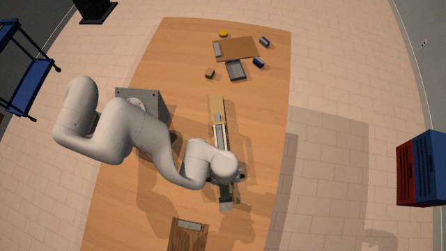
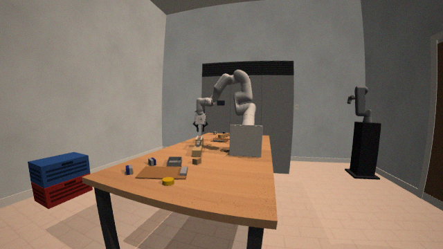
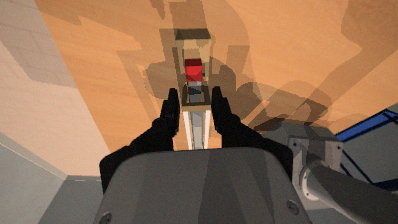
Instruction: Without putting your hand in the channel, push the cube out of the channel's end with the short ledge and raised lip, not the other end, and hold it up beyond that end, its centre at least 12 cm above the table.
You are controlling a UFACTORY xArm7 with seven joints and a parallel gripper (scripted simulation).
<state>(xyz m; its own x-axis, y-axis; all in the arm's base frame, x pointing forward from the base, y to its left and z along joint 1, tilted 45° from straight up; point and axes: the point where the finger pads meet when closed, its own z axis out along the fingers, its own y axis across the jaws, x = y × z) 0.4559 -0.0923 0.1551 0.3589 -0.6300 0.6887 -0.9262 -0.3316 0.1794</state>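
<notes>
My hand is 8 cm above the red cube. Round my hand: grey tray (10 cm behind, 58 cm to the left, 13 cm below); then blue block (1 cm ahead, 82 cm to the left, 12 cm below); then tan block (22 cm behind, 52 cm to the left, 12 cm below).
</notes>
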